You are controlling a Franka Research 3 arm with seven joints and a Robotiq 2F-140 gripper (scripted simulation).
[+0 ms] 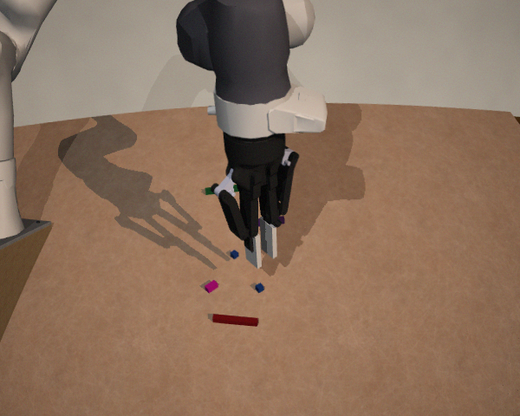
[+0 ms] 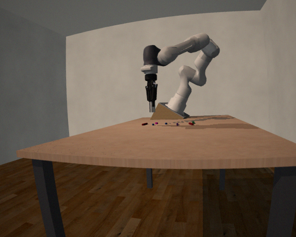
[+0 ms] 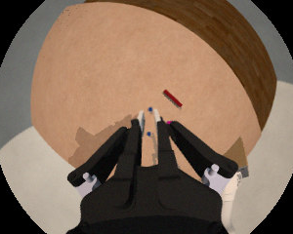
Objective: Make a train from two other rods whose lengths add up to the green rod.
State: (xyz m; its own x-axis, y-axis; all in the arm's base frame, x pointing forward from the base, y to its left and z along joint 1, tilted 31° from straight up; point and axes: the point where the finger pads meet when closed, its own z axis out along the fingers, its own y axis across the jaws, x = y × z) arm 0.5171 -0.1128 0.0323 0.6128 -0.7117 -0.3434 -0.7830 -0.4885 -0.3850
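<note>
Right now my hand is 11 cm above the magenta rod, 8 cm past it and 1 cm to the right of it. Round my hand: purple rod (15 cm to the left, 11 cm below, 2 cm ahead); green rod (25 cm to the left, 11 cm below, 6 cm behind).
</note>
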